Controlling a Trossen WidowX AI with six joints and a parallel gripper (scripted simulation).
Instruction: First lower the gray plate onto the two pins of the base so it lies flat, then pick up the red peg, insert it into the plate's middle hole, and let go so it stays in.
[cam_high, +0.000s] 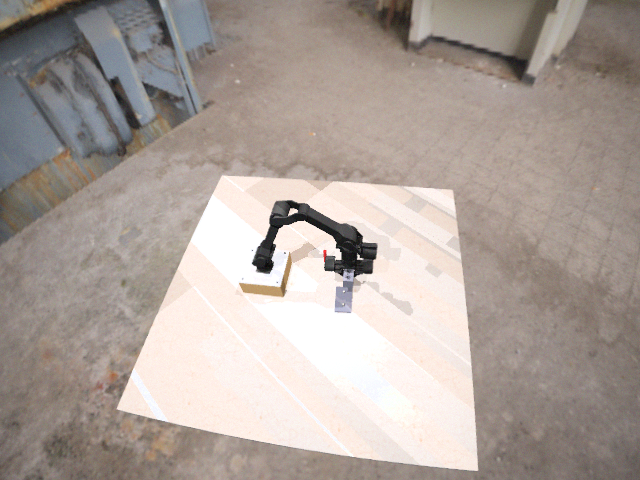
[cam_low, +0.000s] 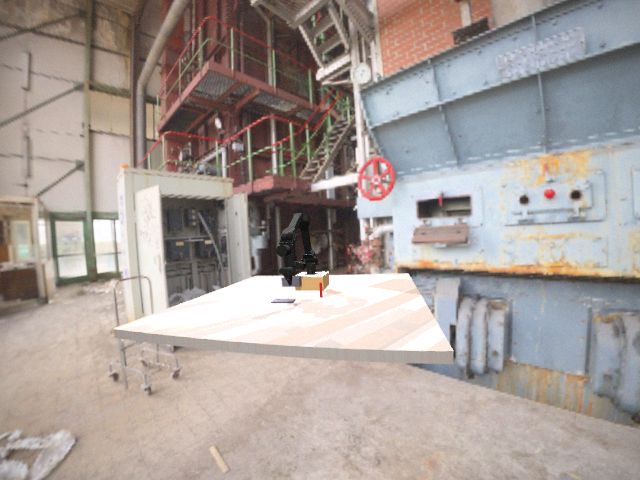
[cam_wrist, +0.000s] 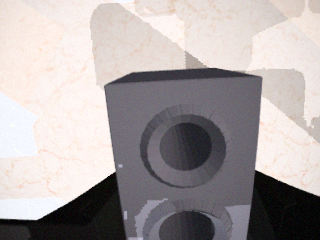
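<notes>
Now: gripper tip 1 cm past the gray base, 6 cm to the left of it and 9 cm above it. From my gripper tip the other things lie so: gray plate: 3 cm above; red peg: 13 cm behind, 12 cm to the left, 5 cm below.
</notes>
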